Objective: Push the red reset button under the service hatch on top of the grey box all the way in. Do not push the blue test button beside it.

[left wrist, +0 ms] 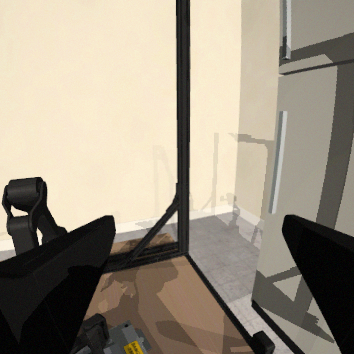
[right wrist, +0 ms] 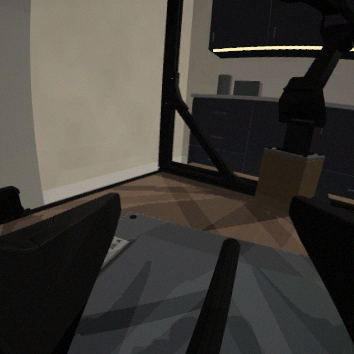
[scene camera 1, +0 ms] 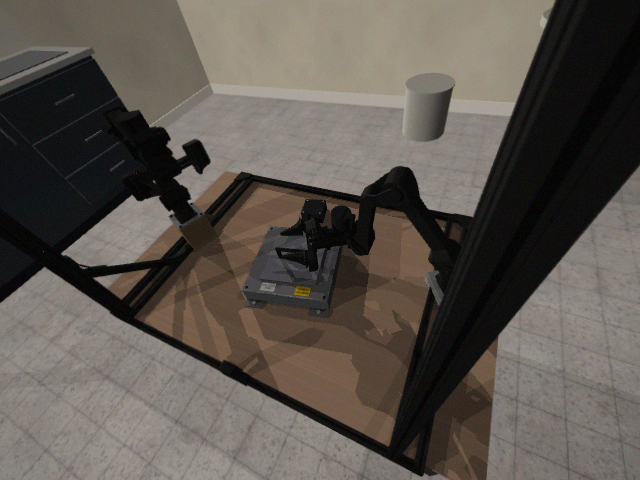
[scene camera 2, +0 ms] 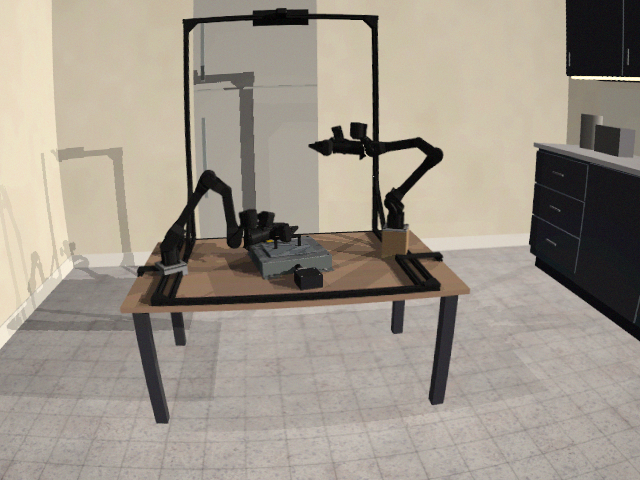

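Observation:
The grey box [scene camera 1: 284, 298] [scene camera 2: 289, 266] [left wrist: 117, 334] [right wrist: 150, 227] lies on the table. Its service hatch [scene camera 1: 267, 268] [right wrist: 160, 285] is down, with an upright black handle [right wrist: 217, 295] on it. The red and blue buttons do not show in any view. My right gripper [scene camera 1: 283, 243] [scene camera 2: 293, 230] [right wrist: 206, 203] is open and empty, low over the hatch. In the right wrist view the handle shows between its fingers, apart from both. My left gripper [scene camera 2: 312, 146] [left wrist: 199, 223] is open and empty, high above the table.
A small black box [scene camera 2: 308, 277] sits against the grey box's near side in scene camera 2. The left arm stands on a wooden block [scene camera 1: 197, 233] [scene camera 2: 394, 241] [right wrist: 287, 177]. A black frame borders the table, with tall posts [scene camera 2: 188, 129] [scene camera 2: 375, 103].

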